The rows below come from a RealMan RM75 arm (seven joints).
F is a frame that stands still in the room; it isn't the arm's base.
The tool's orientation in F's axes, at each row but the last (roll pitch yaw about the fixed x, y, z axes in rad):
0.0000, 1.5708, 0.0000
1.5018, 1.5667, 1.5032
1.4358, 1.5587, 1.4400
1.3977, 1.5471, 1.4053
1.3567, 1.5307, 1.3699
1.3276, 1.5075, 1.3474
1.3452, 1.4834, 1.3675
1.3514, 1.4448, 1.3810
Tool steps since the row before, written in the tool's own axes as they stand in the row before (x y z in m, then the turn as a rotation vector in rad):
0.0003, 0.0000, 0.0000, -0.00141, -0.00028, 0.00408
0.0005, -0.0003, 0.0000, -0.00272, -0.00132, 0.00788
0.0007, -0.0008, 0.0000, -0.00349, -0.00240, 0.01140
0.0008, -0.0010, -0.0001, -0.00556, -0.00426, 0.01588
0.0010, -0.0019, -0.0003, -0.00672, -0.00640, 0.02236
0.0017, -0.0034, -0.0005, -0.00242, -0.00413, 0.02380
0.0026, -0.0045, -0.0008, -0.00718, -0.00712, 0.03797
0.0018, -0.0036, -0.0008, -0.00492, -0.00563, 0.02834
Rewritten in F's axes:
0.0000, 0.0000, -0.0003, 0.00408, -0.00028, 0.00141
0.0000, -0.0003, -0.0005, 0.00788, -0.00132, 0.00272
0.0000, -0.0008, -0.0007, 0.01140, -0.00239, 0.00348
-0.0001, -0.0010, -0.0008, 0.01589, -0.00427, 0.00552
-0.0003, -0.0019, -0.0011, 0.02239, -0.00637, 0.00665
-0.0004, -0.0033, -0.0019, 0.02384, -0.00381, 0.00252
-0.0007, -0.0043, -0.0030, 0.03799, -0.00689, 0.00729
-0.0006, -0.0034, -0.0022, 0.02838, -0.00540, 0.00497

